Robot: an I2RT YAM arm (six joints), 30 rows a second.
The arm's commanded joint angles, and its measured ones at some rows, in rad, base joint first. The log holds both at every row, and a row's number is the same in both.
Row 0, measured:
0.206, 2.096, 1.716, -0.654, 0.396, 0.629
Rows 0 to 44, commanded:
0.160, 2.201, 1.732, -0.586, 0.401, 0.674
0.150, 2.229, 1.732, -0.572, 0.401, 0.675
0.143, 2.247, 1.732, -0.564, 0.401, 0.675
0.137, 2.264, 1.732, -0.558, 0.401, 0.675
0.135, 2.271, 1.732, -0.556, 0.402, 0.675
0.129, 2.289, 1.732, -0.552, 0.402, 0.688
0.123, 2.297, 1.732, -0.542, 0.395, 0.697
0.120, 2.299, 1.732, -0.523, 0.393, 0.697
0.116, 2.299, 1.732, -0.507, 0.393, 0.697
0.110, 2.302, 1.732, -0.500, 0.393, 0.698
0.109, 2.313, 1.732, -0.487, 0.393, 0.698
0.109, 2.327, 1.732, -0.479, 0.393, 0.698
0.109, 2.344, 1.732, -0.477, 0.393, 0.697
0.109, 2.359, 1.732, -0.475, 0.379, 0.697
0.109, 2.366, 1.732, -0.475, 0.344, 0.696
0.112, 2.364, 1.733, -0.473, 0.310, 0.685
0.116, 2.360, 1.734, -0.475, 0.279, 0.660
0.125, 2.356, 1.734, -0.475, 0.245, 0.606
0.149, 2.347, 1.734, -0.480, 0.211, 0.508
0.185, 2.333, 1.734, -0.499, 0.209, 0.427
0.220, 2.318, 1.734, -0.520, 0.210, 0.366
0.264, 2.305, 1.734, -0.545, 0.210, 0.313
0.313, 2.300, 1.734, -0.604, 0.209, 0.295
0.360, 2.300, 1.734, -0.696, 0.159, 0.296
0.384, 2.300, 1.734, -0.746, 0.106, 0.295
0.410, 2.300, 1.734, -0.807, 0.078, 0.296
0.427, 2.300, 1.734, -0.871, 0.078, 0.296
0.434, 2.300, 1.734, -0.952, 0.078, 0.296
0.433, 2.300, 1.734, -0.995, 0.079, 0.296
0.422, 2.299, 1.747, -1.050, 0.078, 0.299
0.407, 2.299, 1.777, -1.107, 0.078, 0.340
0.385, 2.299, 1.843, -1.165, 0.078, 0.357
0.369, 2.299, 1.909, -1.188, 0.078, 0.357
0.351, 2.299, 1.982, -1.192, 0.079, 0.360
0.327, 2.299, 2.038, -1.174, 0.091, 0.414
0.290, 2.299, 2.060, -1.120, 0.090, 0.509
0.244, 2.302, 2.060, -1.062, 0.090, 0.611
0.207, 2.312, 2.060, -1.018, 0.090, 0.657
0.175, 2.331, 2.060, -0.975, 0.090, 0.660
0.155, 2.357, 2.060, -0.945, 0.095, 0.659
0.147, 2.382, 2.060, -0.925, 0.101, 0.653
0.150, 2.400, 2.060, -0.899, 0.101, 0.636
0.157, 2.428, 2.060, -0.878, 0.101, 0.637
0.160, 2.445, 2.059, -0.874, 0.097, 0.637
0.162, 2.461, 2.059, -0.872, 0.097, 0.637
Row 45, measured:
0.152, 2.424, 2.046, -0.877, 0.088, 0.633
